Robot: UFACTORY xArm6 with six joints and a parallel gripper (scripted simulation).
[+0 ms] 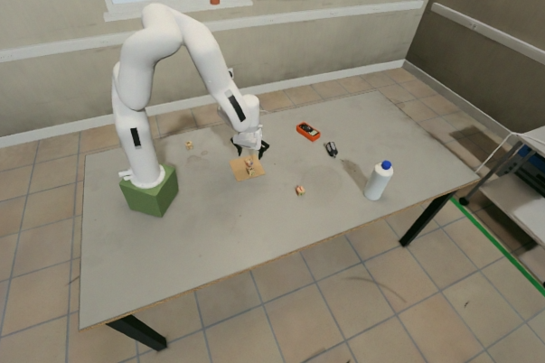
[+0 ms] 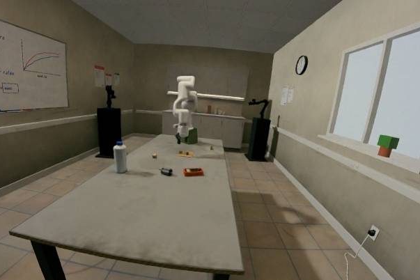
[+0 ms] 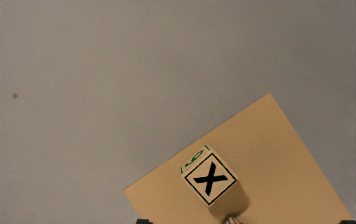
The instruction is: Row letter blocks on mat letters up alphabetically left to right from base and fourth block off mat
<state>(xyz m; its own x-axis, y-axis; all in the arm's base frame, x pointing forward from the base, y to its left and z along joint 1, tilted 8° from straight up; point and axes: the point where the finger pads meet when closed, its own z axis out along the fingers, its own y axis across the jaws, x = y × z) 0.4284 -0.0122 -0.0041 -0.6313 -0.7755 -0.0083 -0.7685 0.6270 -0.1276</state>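
My hand is 10 mm past the tan mat, 30 mm to the right of it and 110 mm above it. Round my hand: white bottle: 440 mm ahead, 360 mm to the right, 20 mm below; then orange meter: 400 mm ahead, 120 mm to the left, 100 mm below; then small black object: 430 mm ahead, 60 mm to the right, 90 mm below.
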